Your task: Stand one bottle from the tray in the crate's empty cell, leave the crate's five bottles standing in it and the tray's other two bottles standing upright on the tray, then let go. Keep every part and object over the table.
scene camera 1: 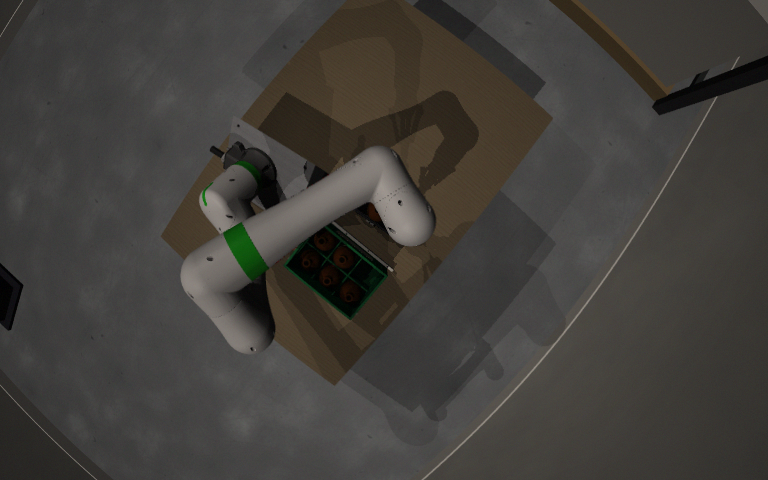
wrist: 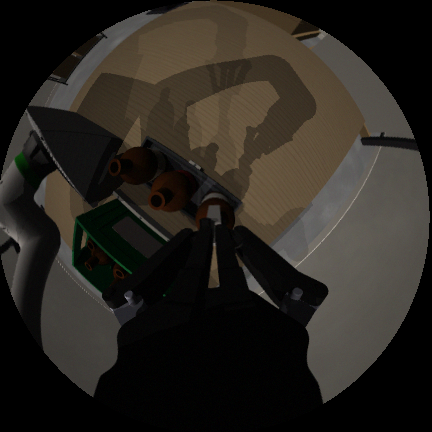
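Seen in the pictures: gripper, fingertip midpoint: (wrist: 214, 213); arm's base at its link origin: (scene camera 1: 258, 167) (wrist: 45, 149).
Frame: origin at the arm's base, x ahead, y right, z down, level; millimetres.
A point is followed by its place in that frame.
Observation:
My gripper (wrist: 214, 213) @(z 10, x 488, y -103 mm) is shut, its pads together over the nearest tray bottle (wrist: 227, 217) @(z 28, x 513, y -105 mm); that bottle's mouth is hidden behind the fingertips. In scene camera 1 the arm hides the gripper. In the wrist view the middle bottle (wrist: 172, 190) @(z 22, x 416, y -94 mm) and the far bottle (wrist: 140, 165) @(z 28, x 344, y -98 mm) stand in the dark tray (wrist: 226, 193) @(z 121, x 505, y -125 mm). One tray bottle (scene camera 1: 373, 211) @(z 23, x 399, y -70 mm) shows beside the arm in scene camera 1. The green crate (scene camera 1: 369, 295) @(z -28, x 524, y 156 mm) (wrist: 76, 240) @(z -20, x 266, y 112 mm) holds five upright bottles; its empty cell (scene camera 1: 366, 271) @(z 138, x 485, y 123 mm) is at the corner nearest the rail's right end.
A thin pale rail (scene camera 1: 362, 246) @(z 117, x 427, y 53 mm) (wrist: 142, 216) @(z 120, x 363, y 39 mm) runs between tray and crate. A dark wedge-shaped block (wrist: 77, 145) @(z 3, x 186, y -71 mm) stands beside the far tray bottle. The white arm (scene camera 1: 317, 209) @(z -456, x 312, y -24 mm) crosses above the tray. The wooden table (scene camera 1: 492, 107) @(z 147, x 562, y -632 mm) extends beyond the tray, with arm shadows on it.

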